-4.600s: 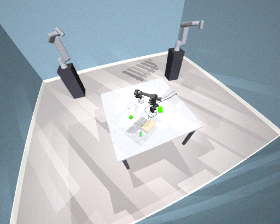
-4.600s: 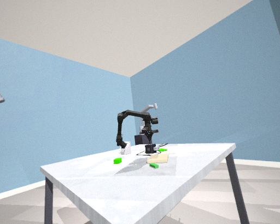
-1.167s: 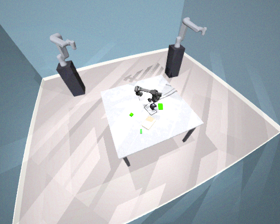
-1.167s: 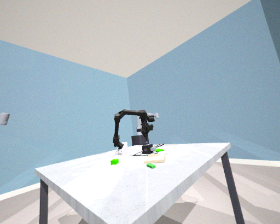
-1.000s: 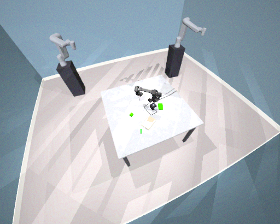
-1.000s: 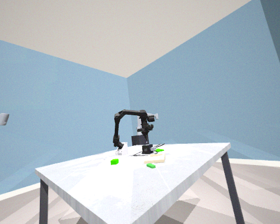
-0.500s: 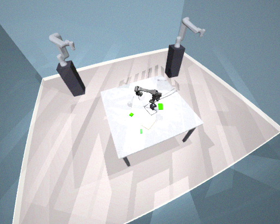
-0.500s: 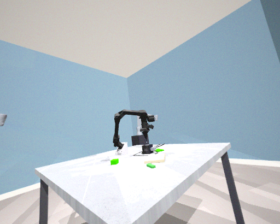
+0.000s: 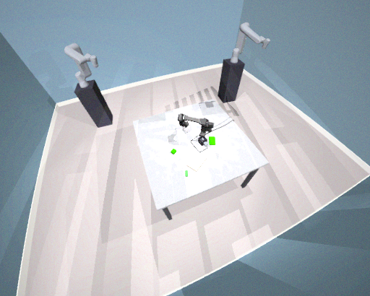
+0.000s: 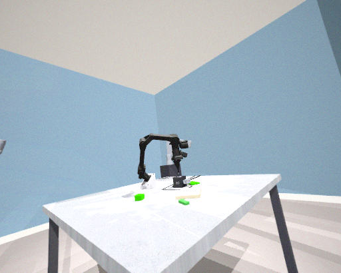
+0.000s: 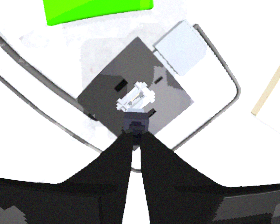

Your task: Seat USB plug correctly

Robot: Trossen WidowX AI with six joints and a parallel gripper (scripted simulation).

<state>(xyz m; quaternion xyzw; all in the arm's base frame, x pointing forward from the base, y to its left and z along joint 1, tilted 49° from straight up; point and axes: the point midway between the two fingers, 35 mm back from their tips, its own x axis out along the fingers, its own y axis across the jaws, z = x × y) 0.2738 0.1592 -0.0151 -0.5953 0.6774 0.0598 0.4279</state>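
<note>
The dark USB plug lies 1 cm below my gripper tip. From my gripper tip the other things lie so: white USB socket (7 cm below); flat green block (13 cm below, 12 cm to the left, 1 cm ahead); tan board (25 cm ahead, 16 cm to the right, 13 cm below).
</note>
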